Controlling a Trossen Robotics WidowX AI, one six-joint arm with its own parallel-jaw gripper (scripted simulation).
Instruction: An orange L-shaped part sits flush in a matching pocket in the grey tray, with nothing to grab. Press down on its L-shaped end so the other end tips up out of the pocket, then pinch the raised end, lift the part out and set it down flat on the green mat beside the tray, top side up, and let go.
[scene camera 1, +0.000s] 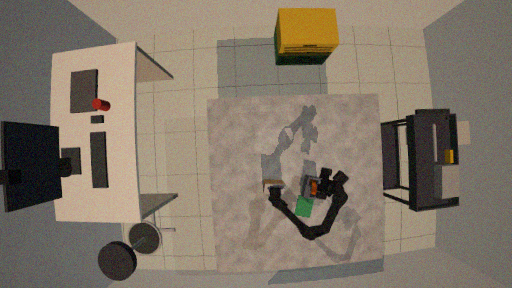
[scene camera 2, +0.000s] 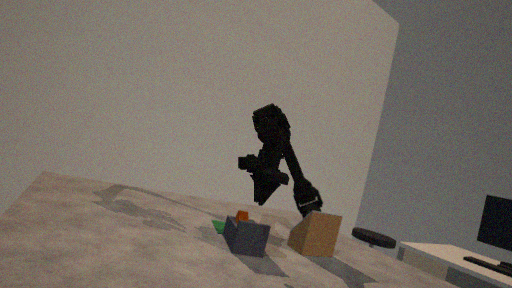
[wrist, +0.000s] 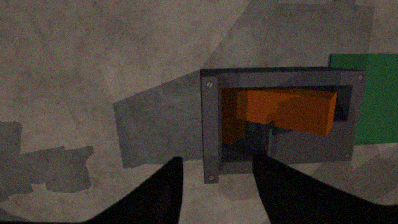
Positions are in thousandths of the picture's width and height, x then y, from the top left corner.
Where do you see my gripper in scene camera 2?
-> At 505, 707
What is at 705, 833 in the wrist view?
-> My gripper.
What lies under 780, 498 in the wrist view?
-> An orange L-shaped part.
